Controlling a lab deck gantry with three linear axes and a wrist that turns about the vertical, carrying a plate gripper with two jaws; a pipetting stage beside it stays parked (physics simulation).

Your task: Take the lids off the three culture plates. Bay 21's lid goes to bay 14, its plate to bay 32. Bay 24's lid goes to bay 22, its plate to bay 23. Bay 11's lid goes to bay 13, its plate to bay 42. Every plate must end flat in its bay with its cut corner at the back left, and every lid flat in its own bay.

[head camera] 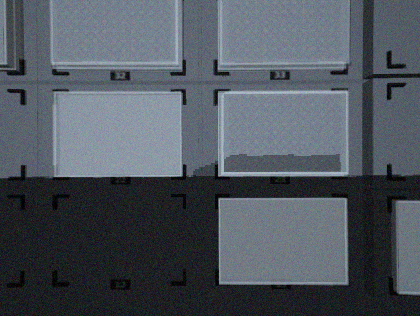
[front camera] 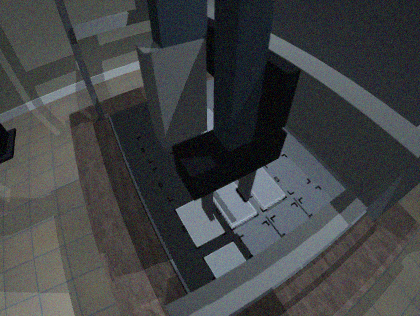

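Seen in the pictures: gripper, fingertip midpoint: (front camera: 225,204); robot's base, link origin: (front camera: 138,138).
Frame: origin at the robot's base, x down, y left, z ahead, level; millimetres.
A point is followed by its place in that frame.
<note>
My gripper (front camera: 228,208) @[x -160, y 80, z 450 mm] is open above bays 13 and 23, with its jaws wide apart and no plate or lid between them. It does not show in the head view. A plain lid (front camera: 197,230) @[x -8, y 24, z 415 mm] (head camera: 283,241) @[x -8, y 43, z 392 mm] lies flat in bay 13. A plate (front camera: 240,213) @[x -14, y 149, z 433 mm] (head camera: 285,125) @[x -14, y 157, z 393 mm] stands in bay 23, partly shadowed. A lid (head camera: 118,134) @[x -8, y 150, z 229 mm] lies in bay 22. Another lid (front camera: 226,260) @[x -23, y 44, z 527 mm] (head camera: 409,247) @[x -22, y 43, z 502 mm] lies in bay 14, cut off by the head view's edge. A plate (head camera: 117,30) @[x -14, y 249, z 231 mm] stands in bay 32. Its back edge is outside the head view. The cut corners cannot be made out. Bay 42 is hidden or out of view.
Another plate (front camera: 270,190) @[x -14, y 267, z 418 mm] (head camera: 285,30) @[x -14, y 248, z 393 mm] stands in bay 33. Part of a further object (head camera: 2,35) @[x -14, y 243, z 123 mm] shows at the head view's upper left edge. The gantry column (front camera: 240,75) @[x -472, y 67, z 470 mm] and gripper body (front camera: 235,162) @[x -344, y 66, z 480 mm] block much of the deck in the front view. A pale rail (front camera: 280,260) @[x -400, y 12, z 622 mm] runs along the deck's near side.
</note>
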